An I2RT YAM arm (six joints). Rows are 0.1 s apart.
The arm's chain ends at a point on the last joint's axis. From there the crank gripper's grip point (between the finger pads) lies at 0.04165 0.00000 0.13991 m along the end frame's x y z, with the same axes.
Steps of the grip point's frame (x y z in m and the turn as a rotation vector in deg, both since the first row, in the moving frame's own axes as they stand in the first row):
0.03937, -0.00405, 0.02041, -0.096, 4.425, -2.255
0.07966, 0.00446, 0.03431, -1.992, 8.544, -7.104
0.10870, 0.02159, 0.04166, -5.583, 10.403, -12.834
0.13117, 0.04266, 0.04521, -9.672, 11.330, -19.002
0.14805, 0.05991, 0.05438, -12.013, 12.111, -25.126
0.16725, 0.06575, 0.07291, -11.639, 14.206, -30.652
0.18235, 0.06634, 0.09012, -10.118, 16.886, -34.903
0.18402, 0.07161, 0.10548, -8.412, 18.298, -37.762
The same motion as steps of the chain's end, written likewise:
0.02873, -0.00243, 0.02404, -0.096, 4.425, -2.255
0.05941, 0.00615, 0.04203, -1.992, 8.544, -7.104
0.08389, 0.02054, 0.05160, -5.583, 10.403, -12.834
0.10352, 0.03835, 0.05672, -9.672, 11.330, -19.002
0.11838, 0.05659, 0.06696, -12.013, 12.111, -25.126
0.13442, 0.07000, 0.08735, -11.639, 14.206, -30.652
0.14633, 0.08005, 0.10719, -10.118, 16.886, -34.903
0.14758, 0.09288, 0.12390, -8.412, 18.298, -37.762

